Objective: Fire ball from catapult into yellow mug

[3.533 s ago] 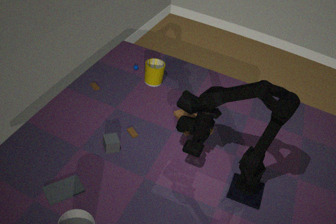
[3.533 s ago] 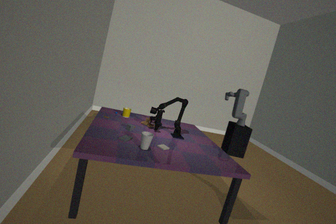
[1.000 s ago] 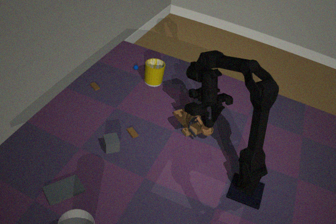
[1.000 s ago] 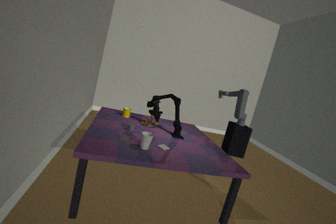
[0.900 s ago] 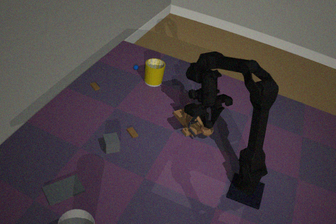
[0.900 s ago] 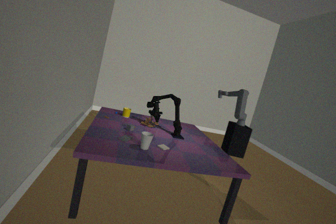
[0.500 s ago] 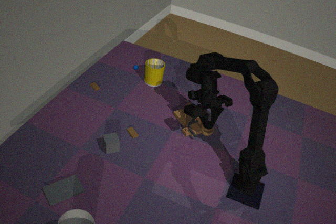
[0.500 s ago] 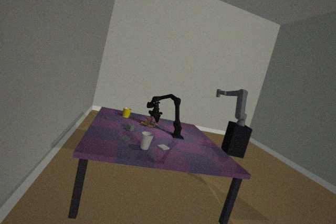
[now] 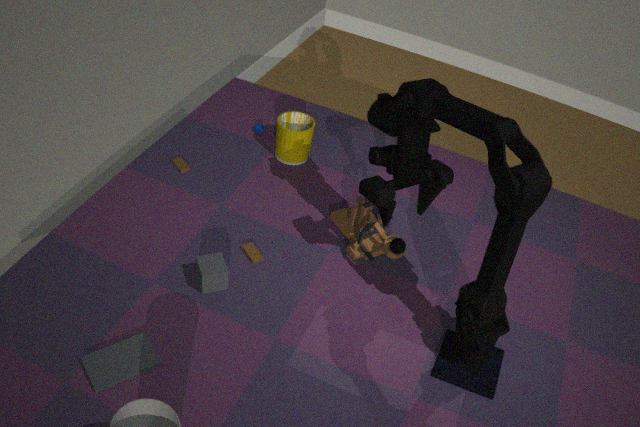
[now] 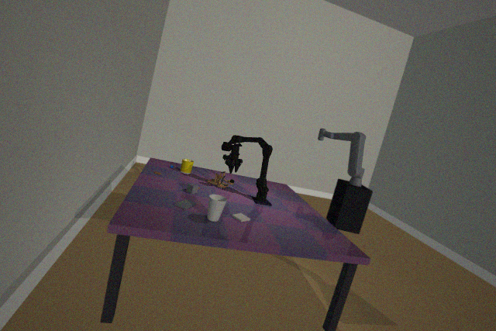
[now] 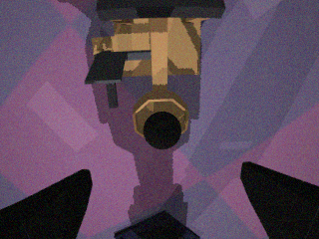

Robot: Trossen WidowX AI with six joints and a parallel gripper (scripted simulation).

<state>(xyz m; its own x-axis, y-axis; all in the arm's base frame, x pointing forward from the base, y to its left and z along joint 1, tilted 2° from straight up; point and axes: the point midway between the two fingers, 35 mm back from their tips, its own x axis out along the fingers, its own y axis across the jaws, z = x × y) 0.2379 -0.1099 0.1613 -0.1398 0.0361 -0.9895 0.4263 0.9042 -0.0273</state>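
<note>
The black ball is 10 mm behind my gripper tip and 60 mm below it. Round my gripper tip: grey cube 240 mm ahead, 270 mm to the left, 100 mm below; wooden catapult 60 mm ahead, 10 mm to the right, 70 mm below; yellow mug 370 mm ahead, 170 mm to the right, 100 mm below.
</note>
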